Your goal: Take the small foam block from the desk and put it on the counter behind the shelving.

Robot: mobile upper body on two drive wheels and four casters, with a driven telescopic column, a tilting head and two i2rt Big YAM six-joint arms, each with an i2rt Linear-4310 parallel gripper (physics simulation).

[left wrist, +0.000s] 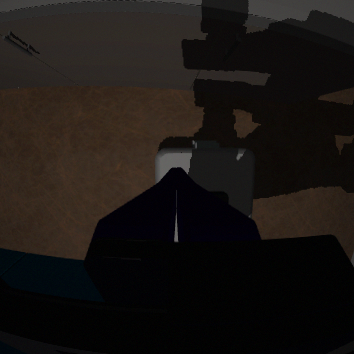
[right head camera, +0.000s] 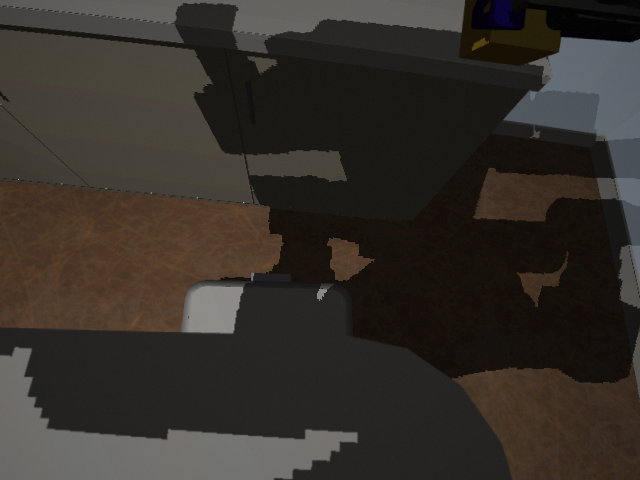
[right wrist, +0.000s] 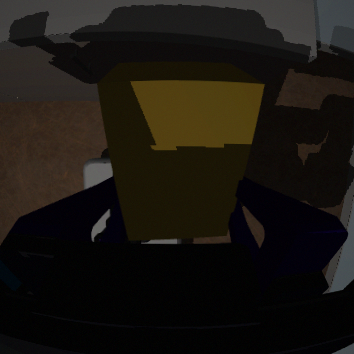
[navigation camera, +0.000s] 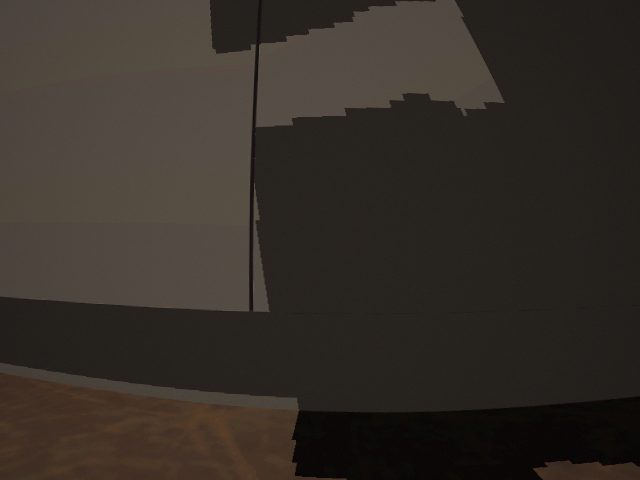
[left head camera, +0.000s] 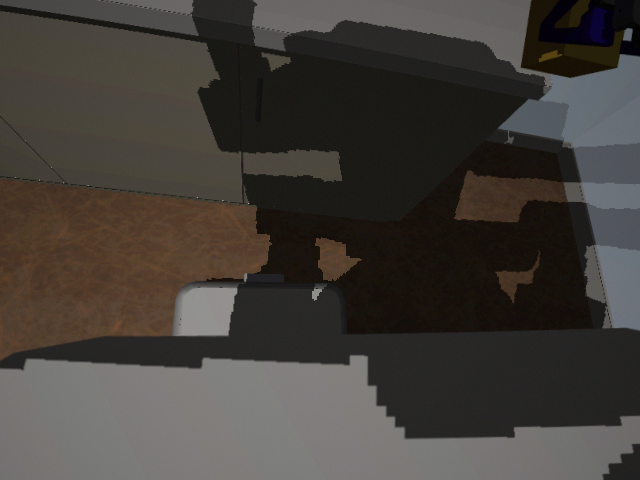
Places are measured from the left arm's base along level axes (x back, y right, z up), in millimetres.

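Pixels of known places: left gripper, fingertip midpoint: (left wrist: 175, 175); right gripper, fingertip midpoint: (right head camera: 508, 23) (right wrist: 177, 177) (left head camera: 569, 38).
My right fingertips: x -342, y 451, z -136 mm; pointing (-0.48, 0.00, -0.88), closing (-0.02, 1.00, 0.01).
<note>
Behind a point stands the place of what it marks.
The foam block (left head camera: 568, 67) {z -145, x -317, y 451 mm} (right head camera: 516, 45) {z -126, x -306, y 444 mm} (right wrist: 200, 110) {z -86, x -373, y 459 mm} is yellow and box-shaped. My right gripper (right wrist: 177, 177) {z -136, x -342, y 451 mm} is shut on it, with a dark blue finger on each side. The counter has a light grey top (left head camera: 413, 15) {z -396, x -693, y 467 mm} (right head camera: 372, 12) {z -396, x -679, y 414 mm} (right wrist: 85, 12) {z -396, x -645, y 263 mm}. In both head views the block overlaps the counter's right end; in the right wrist view the counter top lies beyond the block. The height between them is hard to tell. My left gripper (left wrist: 175, 175) {z -145, x -327, y 13 mm} is shut and empty, its fingertips together. The desk and the shelving do not show.
The counter's cabinet front (left head camera: 129, 103) {z -674, x -646, y -106 mm} (right head camera: 118, 113) {z -693, x -649, y -151 mm} (navigation camera: 129, 155) {z -957, x -641, y -25 mm} stands close ahead of the robot's white base (left head camera: 204, 312) {z -1046, x -224, y 52 mm} (right head camera: 211, 310) {z -1047, x -224, y 53 mm} (left wrist: 170, 162) {z -1046, x -251, y 41 mm}. A pale blue wall (left head camera: 622, 289) {z -1144, x -323, y 1733 mm} is at the right, past the brown floor (left head camera: 129, 248) {z -1307, x -492, y -268 mm} (navigation camera: 129, 434) {z -1307, x -614, y -6 mm}. Robot shadows cover much of the cabinet.
</note>
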